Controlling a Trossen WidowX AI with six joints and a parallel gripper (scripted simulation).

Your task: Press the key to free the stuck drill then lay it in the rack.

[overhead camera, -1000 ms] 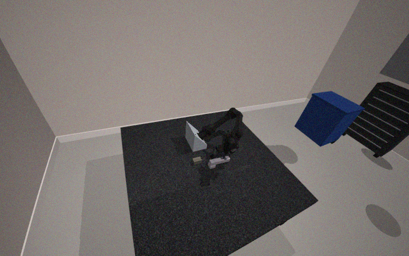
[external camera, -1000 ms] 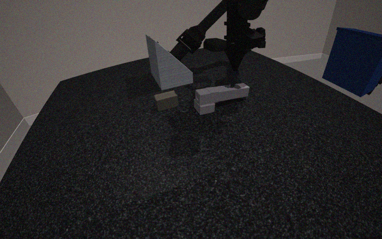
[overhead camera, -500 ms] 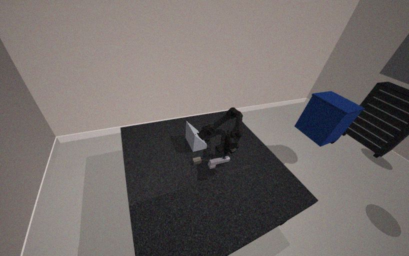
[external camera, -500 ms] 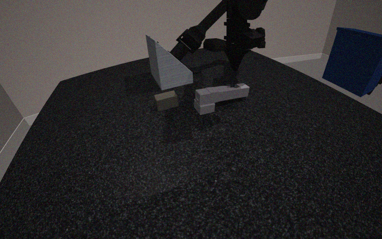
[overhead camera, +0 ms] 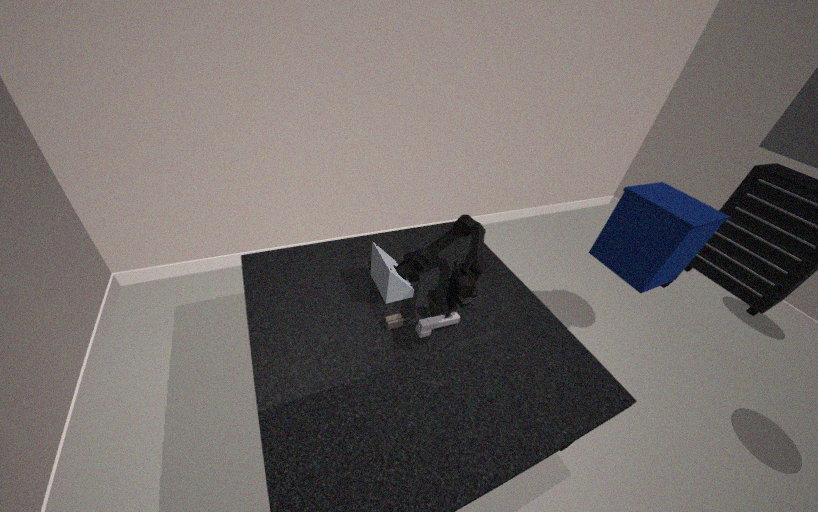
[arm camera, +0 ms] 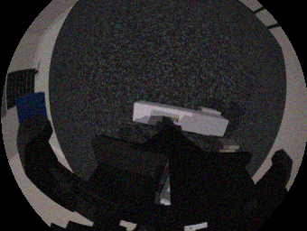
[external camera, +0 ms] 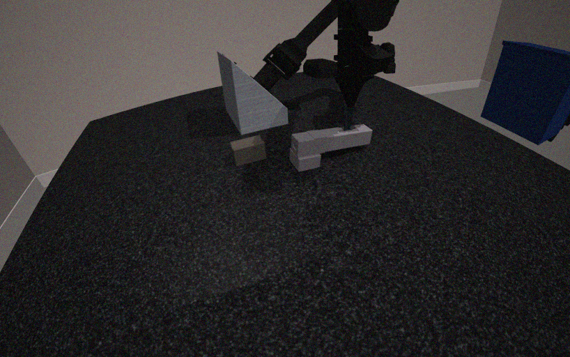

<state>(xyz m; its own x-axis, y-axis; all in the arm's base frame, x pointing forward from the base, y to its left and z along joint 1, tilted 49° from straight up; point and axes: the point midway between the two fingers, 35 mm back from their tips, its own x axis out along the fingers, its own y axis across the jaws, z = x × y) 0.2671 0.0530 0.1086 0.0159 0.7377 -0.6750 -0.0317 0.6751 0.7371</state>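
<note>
Now: gripper tip 3 cm above the key. Also, from my gripper tip: drill (6 cm to the right, 7 cm below); light grey housing block (4 cm to the right, 8 cm below).
</note>
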